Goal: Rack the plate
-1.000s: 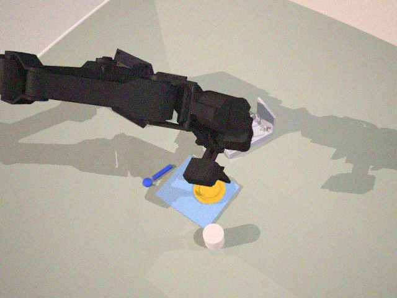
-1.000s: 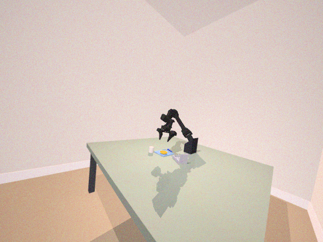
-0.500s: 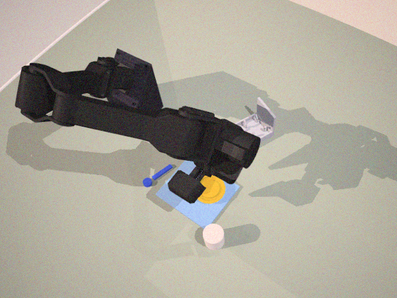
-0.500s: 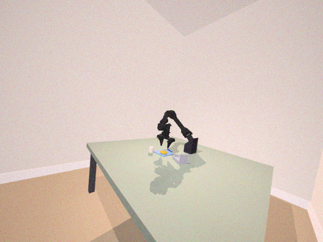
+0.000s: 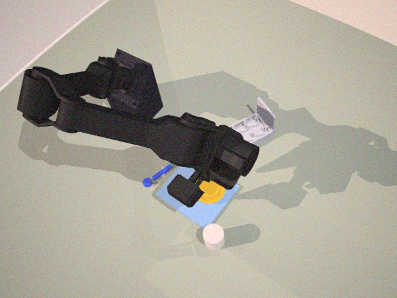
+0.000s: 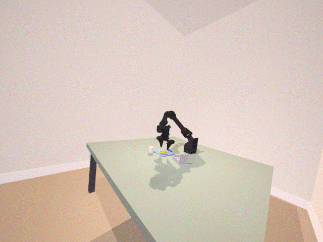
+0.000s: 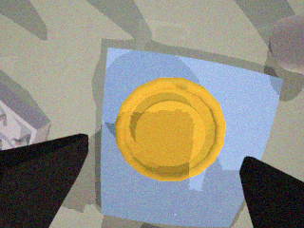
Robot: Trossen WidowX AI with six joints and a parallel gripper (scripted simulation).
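Now: the yellow plate 40 mm below my gripper tip. Round my gripper tip: white cup: 90 mm to the right, 80 mm ahead, 30 mm below; then blue spoon: 130 mm behind, 50 mm to the right, 50 mm below; then grey dish rack: 170 mm to the left, 30 mm below, 20 mm behind.
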